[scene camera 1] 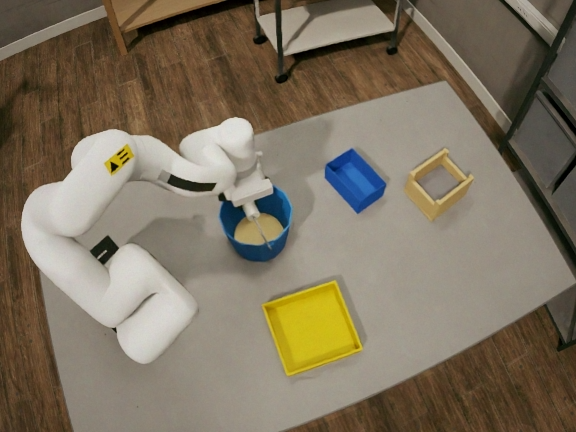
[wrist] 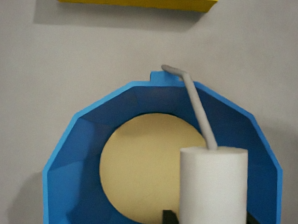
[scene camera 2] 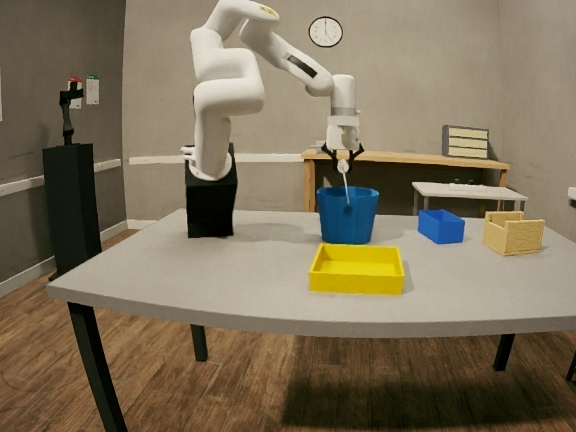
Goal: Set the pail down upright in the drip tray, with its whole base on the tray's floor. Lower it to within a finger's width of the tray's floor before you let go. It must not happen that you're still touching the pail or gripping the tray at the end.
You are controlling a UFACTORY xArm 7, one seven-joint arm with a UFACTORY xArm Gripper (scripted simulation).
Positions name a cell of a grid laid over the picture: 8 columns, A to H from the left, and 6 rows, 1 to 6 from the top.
Labels:
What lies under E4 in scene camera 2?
A yellow drip tray.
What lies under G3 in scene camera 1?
A tan wooden crate.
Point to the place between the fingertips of the gripper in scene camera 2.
E3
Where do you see a yellow drip tray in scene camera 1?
E5

